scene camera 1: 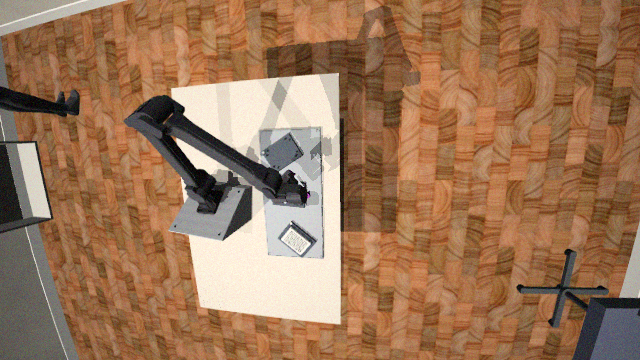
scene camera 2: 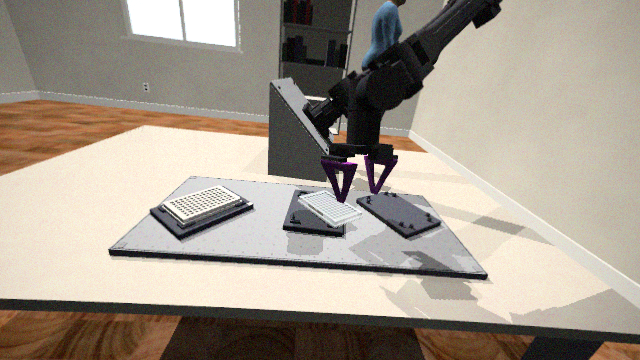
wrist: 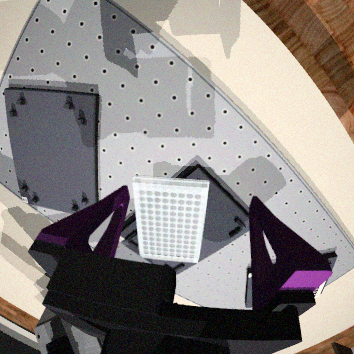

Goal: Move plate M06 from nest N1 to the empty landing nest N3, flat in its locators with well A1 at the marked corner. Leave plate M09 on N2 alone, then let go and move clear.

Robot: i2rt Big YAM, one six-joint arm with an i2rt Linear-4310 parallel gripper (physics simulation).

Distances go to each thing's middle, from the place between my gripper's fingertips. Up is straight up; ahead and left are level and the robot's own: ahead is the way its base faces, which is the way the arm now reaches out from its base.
The black nest [scene camera 2: 408,220] is 12 cm behind my hand, 12 cm to the left of it and 8 cm below it.
